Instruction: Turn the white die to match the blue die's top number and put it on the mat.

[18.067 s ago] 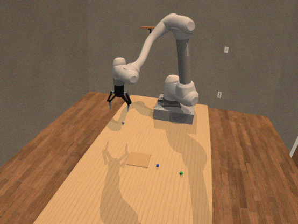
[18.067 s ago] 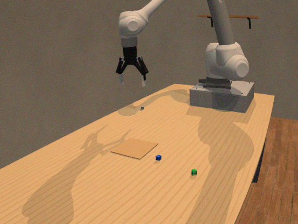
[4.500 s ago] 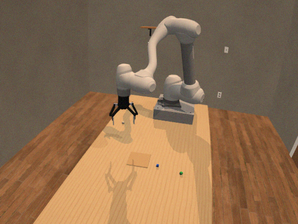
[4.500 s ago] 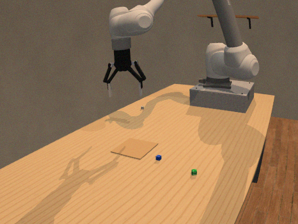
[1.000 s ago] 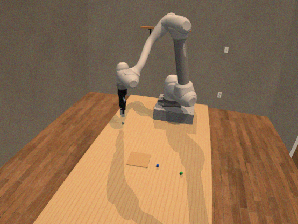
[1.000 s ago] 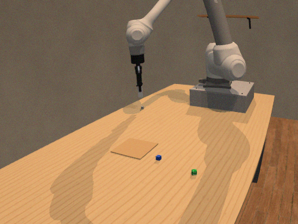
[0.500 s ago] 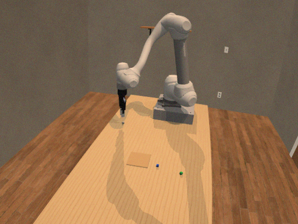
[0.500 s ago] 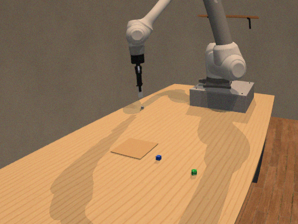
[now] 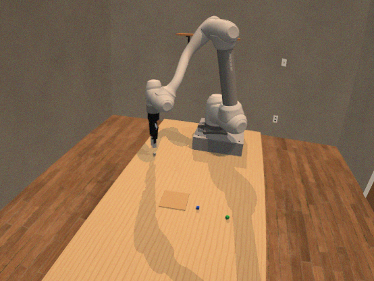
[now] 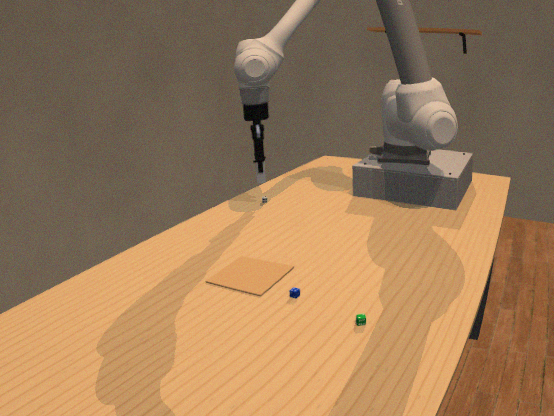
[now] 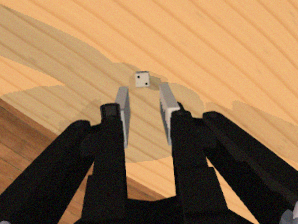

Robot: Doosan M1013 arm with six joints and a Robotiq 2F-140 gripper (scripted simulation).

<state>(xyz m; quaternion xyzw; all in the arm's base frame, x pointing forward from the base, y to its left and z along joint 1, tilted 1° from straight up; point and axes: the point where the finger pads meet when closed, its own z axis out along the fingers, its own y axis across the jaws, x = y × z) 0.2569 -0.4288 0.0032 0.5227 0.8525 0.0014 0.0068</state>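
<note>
The white die is 90 mm below my hand and 10 mm to the left of it. The rest, counted from my hand: tan mat 470 mm ahead, 170 mm to the left, 100 mm below; green die 600 mm ahead, 440 mm to the left, 90 mm below; blue die 530 mm ahead, 290 mm to the left, 90 mm below.
</note>
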